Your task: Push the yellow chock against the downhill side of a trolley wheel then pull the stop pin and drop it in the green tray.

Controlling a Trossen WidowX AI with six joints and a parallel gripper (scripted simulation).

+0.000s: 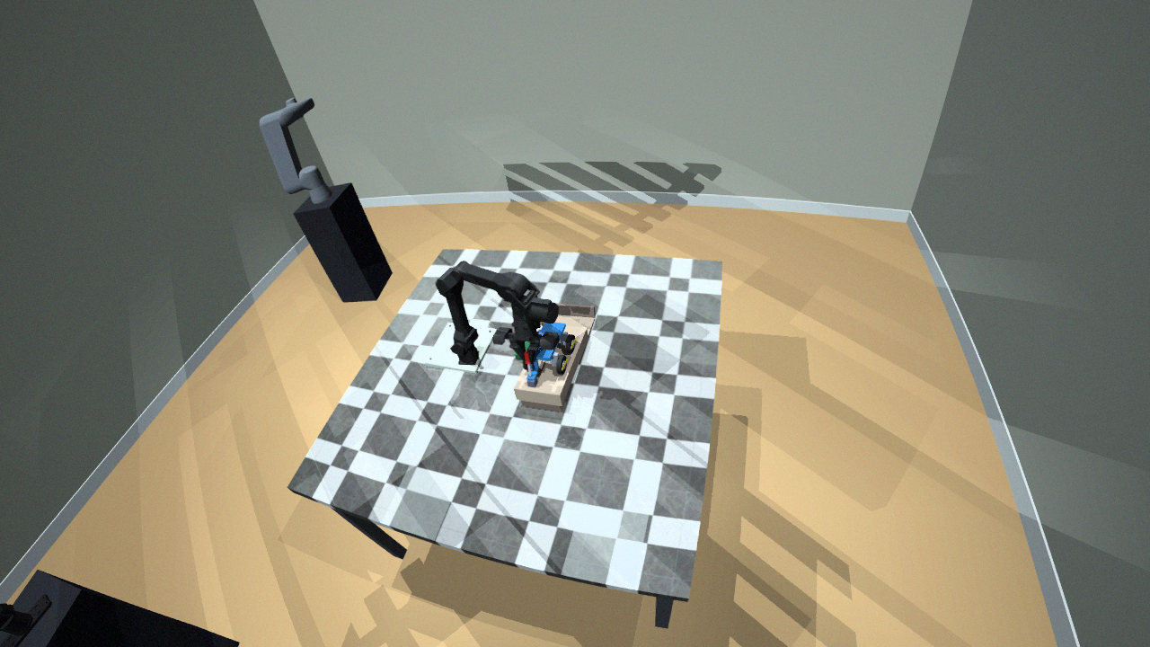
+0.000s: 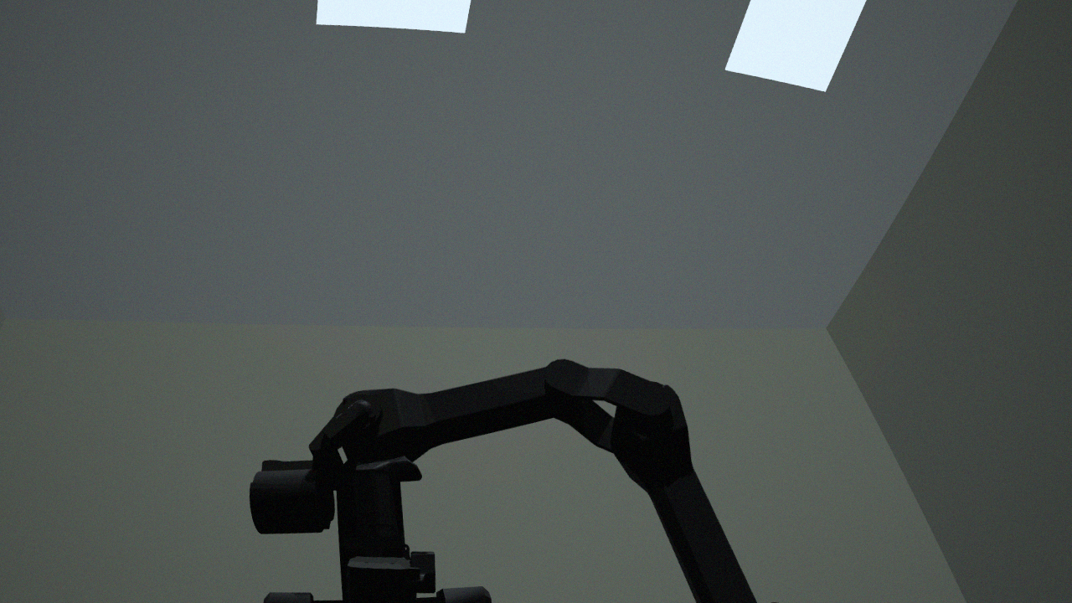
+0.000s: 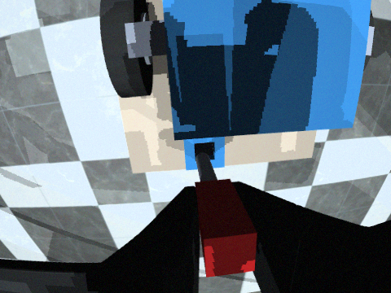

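My gripper tip is now 200 mm to the right of the yellow chock and 80 mm above it. From my gripper tip the other things lie so: blue-topped trolley 40 mm ahead, 100 mm to the left, 50 mm below; red-headed stop pin right at my gripper tip.
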